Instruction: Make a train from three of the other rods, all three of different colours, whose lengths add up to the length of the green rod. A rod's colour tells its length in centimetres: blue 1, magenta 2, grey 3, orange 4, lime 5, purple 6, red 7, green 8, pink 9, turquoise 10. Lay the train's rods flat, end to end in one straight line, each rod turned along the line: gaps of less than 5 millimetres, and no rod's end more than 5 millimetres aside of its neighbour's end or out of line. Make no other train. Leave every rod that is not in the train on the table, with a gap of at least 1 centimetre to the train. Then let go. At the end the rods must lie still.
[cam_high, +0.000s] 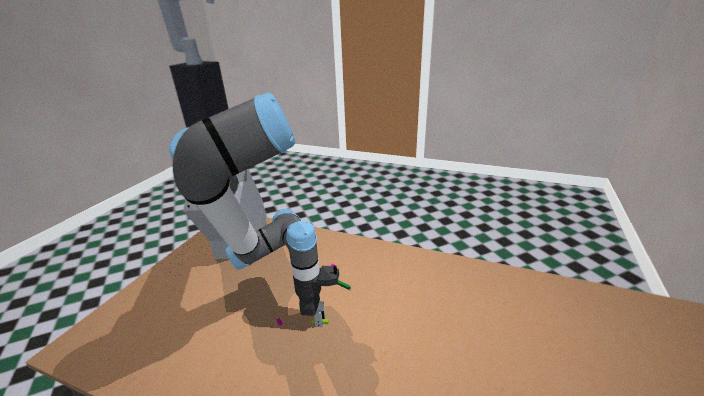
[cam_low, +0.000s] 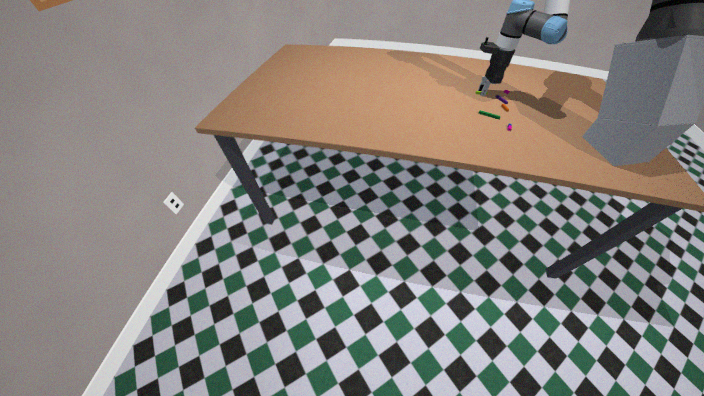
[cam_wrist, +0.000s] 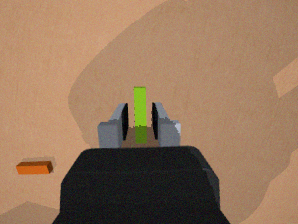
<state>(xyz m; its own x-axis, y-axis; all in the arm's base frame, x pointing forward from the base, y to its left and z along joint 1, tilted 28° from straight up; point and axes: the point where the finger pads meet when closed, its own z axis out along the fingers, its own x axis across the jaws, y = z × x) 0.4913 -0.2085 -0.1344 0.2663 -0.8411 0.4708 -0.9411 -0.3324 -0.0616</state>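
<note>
The lime rod lies 10 mm below my hand. From my hand the other things lie so: purple rod 80 mm behind, 30 mm to the left, 10 mm below; green rod 170 mm to the left, 10 mm below, 10 mm behind; orange rod 100 mm to the left, 80 mm behind, 10 mm below.
</note>
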